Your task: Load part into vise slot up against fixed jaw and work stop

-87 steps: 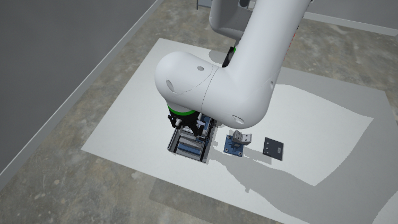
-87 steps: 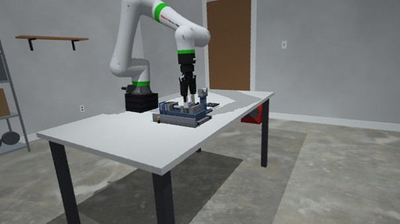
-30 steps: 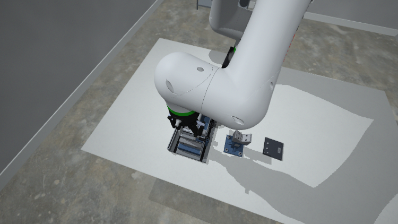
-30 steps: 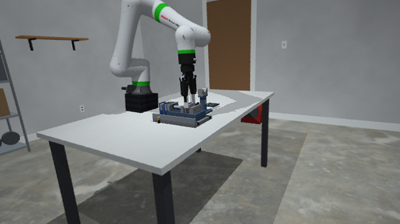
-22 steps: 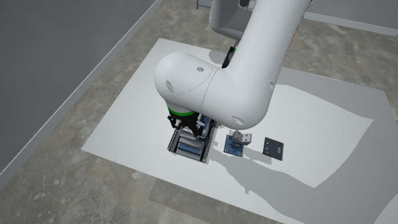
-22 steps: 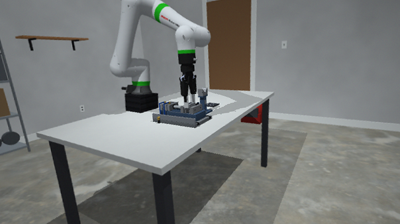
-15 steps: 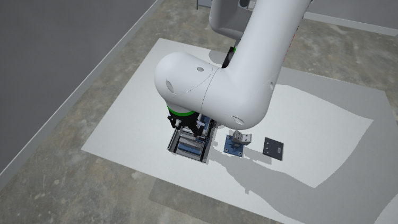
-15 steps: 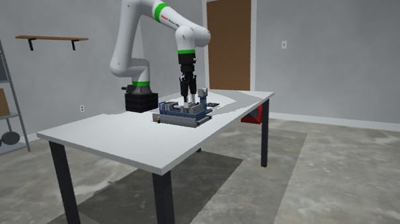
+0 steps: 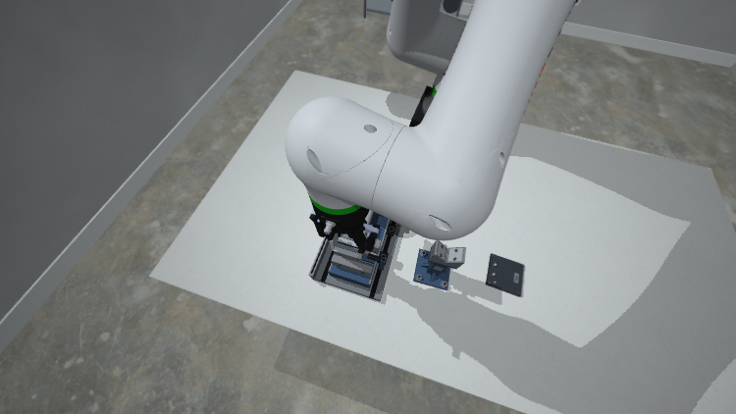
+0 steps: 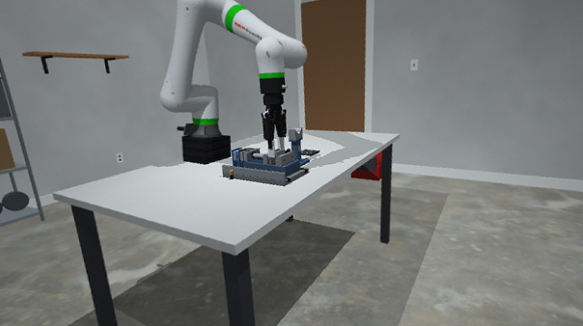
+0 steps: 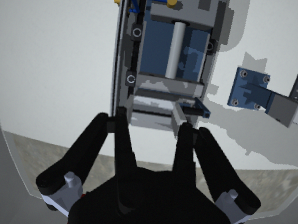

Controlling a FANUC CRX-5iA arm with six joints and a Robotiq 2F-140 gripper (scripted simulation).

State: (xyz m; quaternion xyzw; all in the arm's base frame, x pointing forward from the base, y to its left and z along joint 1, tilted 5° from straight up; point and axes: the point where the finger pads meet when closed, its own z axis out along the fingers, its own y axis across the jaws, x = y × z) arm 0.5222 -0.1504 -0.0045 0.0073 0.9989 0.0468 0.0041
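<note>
Right now my hand is 2 cm above the part. Round my hand: air cylinder rod: 9 cm behind, 2 cm to the left, 4 cm below; then vise: 7 cm behind, 2 cm to the left, 8 cm below; then air cylinder: 17 cm behind, 2 cm to the left, 4 cm below.
</note>
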